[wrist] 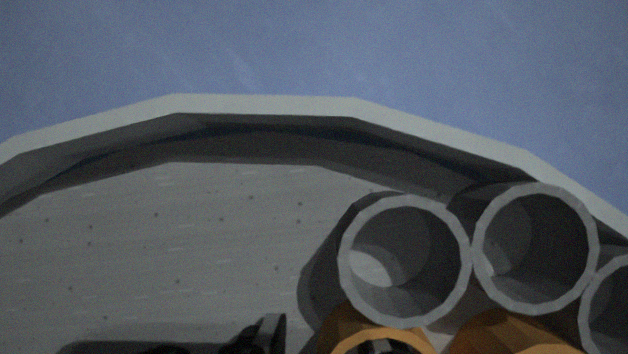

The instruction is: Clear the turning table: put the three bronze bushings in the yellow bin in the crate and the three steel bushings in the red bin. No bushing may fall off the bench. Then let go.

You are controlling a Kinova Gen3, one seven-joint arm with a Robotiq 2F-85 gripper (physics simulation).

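Places are measured from the arm's base along level axes (x ahead, y left, z up), in metres.
Where they show: gripper, fingertip midpoint: (321,342).
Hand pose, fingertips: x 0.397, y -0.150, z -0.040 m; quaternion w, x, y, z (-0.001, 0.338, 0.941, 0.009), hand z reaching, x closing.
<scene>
Each offset is from my fingertips to the top centre of the thing. "*": to the spot under its first point. Level surfaces: height alone.
Three steel bushings stand upright at the right of the turning table {* 0.018 m ahead, 0.056 m right, 0.006 m down} (190,245): one {0.040 m back, 0.013 m right, 0.032 m up} (345,260) nearer the middle, one {0.072 m back, 0.007 m left, 0.032 m up} (592,250) against the rim, and one {* 0.072 m back, 0.034 m left, 0.032 m up} (585,320) cut by the right edge. Two bronze bushings, one {* 0.014 m back, 0.006 m right, 0.022 m up} (345,327) in front of the first steel one and another {* 0.052 m back, 0.029 m left, 0.014 m up} (500,330) to its right, are cut by the bottom edge. A third bronze bushing, the crate and the bins do not show. My gripper (325,342) is partly open with nothing between its fingers; its right fingertip shows within the nearer bronze bushing's opening, its left one outside that bushing.
The turning table's raised pale rim {* 0.035 m back, 0.075 m right, 0.023 m up} (265,104) curves across the view, behind the bushings. A blue surface {0.059 m down} (300,45) lies beyond it. The bushings stand close together, with the right-hand steel ones near the rim. A dark shadow lies at the lower left.
</scene>
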